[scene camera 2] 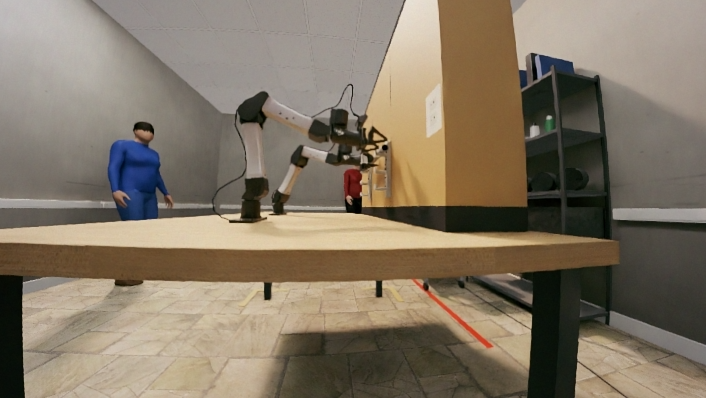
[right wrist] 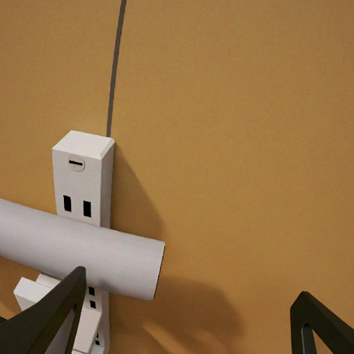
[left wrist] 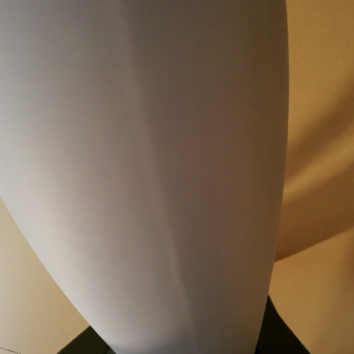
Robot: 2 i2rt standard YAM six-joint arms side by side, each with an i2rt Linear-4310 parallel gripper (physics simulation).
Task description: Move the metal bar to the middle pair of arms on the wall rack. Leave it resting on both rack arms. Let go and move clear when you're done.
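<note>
The light grey metal bar [scene camera 2: 385, 147] [left wrist: 165, 175] [right wrist: 100, 255] lies across the white wall rack [scene camera 2: 389, 172] [right wrist: 82, 185]. In the right wrist view its end crosses one upright near the top, just above a protruding rack arm [right wrist: 89, 322]; contact there is partly hidden. My left gripper [scene camera 2: 373, 164] [left wrist: 182, 320] is shut on the bar, one dark finger on each side, the tips partly hidden behind it. My right gripper [scene camera 2: 377, 140] [right wrist: 197, 293] is open and empty, in front of the rack near the bar's end. The far rack arm does not show clearly.
The orange wall [scene camera 2: 415, 100] [right wrist: 240, 150] stands behind the rack and carries a white socket plate [scene camera 2: 433, 111]. Both arms stand on the wooden table [scene camera 2: 300, 262]. A dark shelf unit [scene camera 2: 562, 150] is at the right. A person in blue [scene camera 2: 134, 170] and one in red [scene camera 2: 353, 185] stand beyond the table.
</note>
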